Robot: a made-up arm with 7 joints. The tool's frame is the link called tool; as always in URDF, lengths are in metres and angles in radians. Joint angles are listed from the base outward.
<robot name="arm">
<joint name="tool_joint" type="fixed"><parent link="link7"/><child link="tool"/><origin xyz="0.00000 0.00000 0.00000" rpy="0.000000 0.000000 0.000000"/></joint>
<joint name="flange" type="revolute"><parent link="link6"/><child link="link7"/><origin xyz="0.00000 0.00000 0.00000" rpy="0.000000 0.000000 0.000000"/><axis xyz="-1 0 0"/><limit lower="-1.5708" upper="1.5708"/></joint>
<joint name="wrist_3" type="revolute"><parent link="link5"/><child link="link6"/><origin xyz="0.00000 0.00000 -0.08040" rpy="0.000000 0.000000 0.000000"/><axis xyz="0 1 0"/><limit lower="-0.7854" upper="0.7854"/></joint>
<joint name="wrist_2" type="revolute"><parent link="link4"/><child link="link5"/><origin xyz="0.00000 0.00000 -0.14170" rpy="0.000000 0.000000 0.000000"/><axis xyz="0 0 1"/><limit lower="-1.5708" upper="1.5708"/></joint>
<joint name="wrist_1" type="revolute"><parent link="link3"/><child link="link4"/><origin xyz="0.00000 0.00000 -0.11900" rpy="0.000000 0.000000 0.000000"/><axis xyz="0 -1 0"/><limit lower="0.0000" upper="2.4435"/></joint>
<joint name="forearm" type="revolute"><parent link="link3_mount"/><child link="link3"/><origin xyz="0.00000 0.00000 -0.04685" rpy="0.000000 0.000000 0.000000"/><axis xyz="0 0 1"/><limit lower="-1.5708" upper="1.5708"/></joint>
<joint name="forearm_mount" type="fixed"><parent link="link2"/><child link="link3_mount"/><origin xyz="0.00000 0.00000 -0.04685" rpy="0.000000 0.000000 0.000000"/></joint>
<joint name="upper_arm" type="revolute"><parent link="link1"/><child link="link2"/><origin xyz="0.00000 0.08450 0.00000" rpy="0.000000 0.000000 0.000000"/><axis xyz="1 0 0"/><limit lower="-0.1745" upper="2.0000"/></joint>
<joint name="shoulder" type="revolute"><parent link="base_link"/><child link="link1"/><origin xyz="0.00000 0.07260 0.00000" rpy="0.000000 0.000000 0.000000"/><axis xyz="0 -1 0"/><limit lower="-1.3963" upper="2.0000"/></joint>
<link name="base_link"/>
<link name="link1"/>
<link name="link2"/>
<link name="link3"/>
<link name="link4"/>
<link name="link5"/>
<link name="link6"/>
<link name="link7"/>
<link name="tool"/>
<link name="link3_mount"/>
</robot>
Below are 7 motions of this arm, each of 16 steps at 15 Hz.
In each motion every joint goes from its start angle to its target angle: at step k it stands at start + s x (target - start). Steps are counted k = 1, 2, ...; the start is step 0. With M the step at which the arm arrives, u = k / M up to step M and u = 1 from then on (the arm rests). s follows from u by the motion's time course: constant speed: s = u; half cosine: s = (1 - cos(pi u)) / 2; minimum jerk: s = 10 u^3 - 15 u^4 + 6 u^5.
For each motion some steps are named. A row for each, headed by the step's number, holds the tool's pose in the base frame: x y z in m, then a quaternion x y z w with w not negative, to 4 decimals.
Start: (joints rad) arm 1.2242 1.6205 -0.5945 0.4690 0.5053 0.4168 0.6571
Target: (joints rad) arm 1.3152 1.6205 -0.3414 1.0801 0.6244 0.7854 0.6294
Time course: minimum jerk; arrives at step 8
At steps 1, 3, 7, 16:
1: 0.0631 0.5692 0.0676 0.3071 -0.4847 0.1889 0.7969
3: 0.0804 0.5511 0.0937 0.2804 -0.5335 0.1643 0.7809
7: 0.0950 0.4793 0.1646 0.2233 -0.6384 0.0760 0.7326
16: 0.0948 0.4773 0.1660 0.2225 -0.6403 0.0737 0.7315

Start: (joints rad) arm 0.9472 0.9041 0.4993 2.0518 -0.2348 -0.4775 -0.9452
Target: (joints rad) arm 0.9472 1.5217 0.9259 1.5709 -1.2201 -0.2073 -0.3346
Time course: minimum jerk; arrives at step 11
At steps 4, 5, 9, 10, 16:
4: 0.0686 0.3329 0.1609 -0.5973 0.6590 -0.1240 0.4399
5: 0.0466 0.3489 0.1714 -0.7101 0.5696 -0.0866 0.4048
9: -0.0487 0.3778 0.2036 -0.9524 0.2073 -0.0736 0.2111
10: -0.0562 0.3782 0.2055 -0.9607 0.1811 -0.0795 0.1947
16: -0.0575 0.3782 0.2058 -0.9620 0.1767 -0.0806 0.1919

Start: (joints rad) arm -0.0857 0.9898 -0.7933 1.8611 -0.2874 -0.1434 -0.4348
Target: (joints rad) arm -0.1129 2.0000 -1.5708 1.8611 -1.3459 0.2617 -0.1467
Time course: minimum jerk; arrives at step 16
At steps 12, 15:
12: 0.0001 0.3661 -0.1544 0.1076 -0.0511 -0.9827 0.1415
15: -0.0145 0.3810 -0.1312 0.0888 0.0146 -0.9917 0.0920

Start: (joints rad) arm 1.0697 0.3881 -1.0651 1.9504 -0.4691 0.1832 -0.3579
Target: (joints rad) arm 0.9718 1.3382 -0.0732 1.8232 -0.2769 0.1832 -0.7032
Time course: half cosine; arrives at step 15
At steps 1, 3, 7, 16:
1: 0.2157 0.0424 -0.0021 0.2047 -0.9044 -0.3683 0.0677
3: 0.2289 0.0665 0.0060 0.2555 -0.9024 -0.3369 0.0833
7: 0.2485 0.1763 0.0497 0.4606 -0.8601 -0.1983 0.0932
16: 0.1635 0.3065 0.1481 -0.6985 0.7126 -0.0057 0.0653

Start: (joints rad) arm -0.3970 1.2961 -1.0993 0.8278 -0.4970 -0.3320 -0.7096
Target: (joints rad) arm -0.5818 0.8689 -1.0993 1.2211 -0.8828 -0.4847 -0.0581
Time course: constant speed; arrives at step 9
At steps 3, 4, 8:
3: -0.0525 0.4026 -0.2929 0.0101 -0.1906 -0.8082 0.5571
4: -0.0619 0.3794 -0.3036 -0.0513 -0.1954 -0.8095 0.5513
8: -0.0948 0.2822 -0.3258 -0.2667 -0.2220 -0.8054 0.4805

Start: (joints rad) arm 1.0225 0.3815 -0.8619 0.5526 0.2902 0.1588 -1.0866
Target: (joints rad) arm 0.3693 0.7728 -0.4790 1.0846 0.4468 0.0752 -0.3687
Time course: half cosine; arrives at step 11
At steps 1, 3, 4, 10, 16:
1: 0.3838 0.2264 -0.1494 0.5641 -0.5931 0.0748 0.5697
3: 0.3675 0.2406 -0.1676 0.5218 -0.5859 0.0578 0.6173
4: 0.3537 0.2520 -0.1795 0.4883 -0.5809 0.0448 0.6497
10: 0.2695 0.3118 -0.2075 0.2990 -0.5668 -0.0513 0.7659
16: 0.2671 0.3133 -0.2073 0.2935 -0.5667 -0.0552 0.7679

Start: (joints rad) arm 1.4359 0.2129 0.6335 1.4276 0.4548 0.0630 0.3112
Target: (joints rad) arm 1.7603 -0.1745 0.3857 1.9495 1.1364 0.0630 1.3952
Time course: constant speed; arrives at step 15
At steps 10, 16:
10: 0.1555 0.2476 0.2074 0.2814 0.8228 0.3102 0.3841
16: 0.1035 0.2109 0.2145 0.2401 0.5958 0.4859 0.5927

